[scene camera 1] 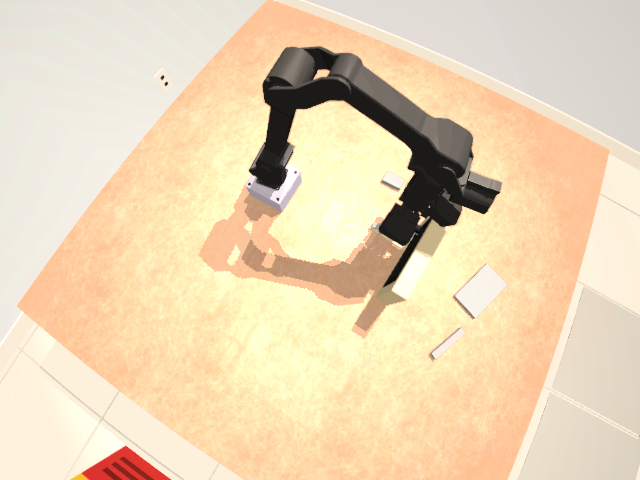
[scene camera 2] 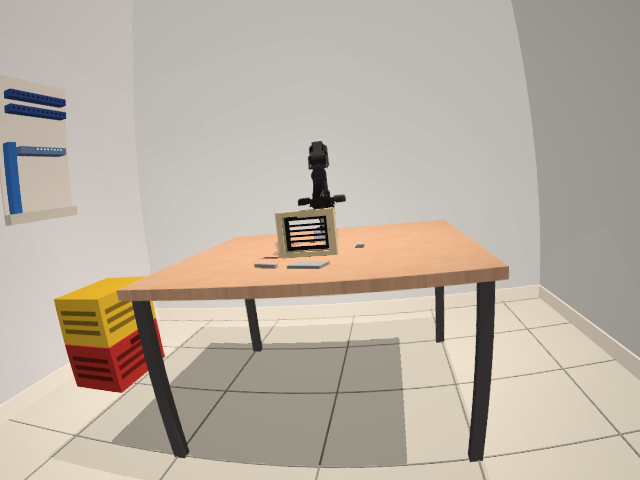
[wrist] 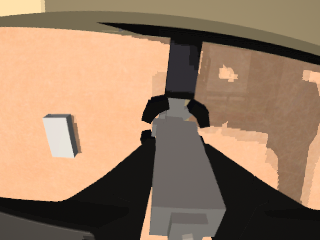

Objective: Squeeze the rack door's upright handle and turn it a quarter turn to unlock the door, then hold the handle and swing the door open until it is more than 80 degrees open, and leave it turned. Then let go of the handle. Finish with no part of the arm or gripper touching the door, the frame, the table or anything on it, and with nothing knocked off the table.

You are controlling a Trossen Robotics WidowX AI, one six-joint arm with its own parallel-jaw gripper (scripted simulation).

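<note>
Gripper (scene camera 1: 403,214); in a further view, the same gripper (wrist: 177,149). A slatted door (wrist: 184,56) is present, as is a flat grey plate (scene camera 1: 485,285).
</note>
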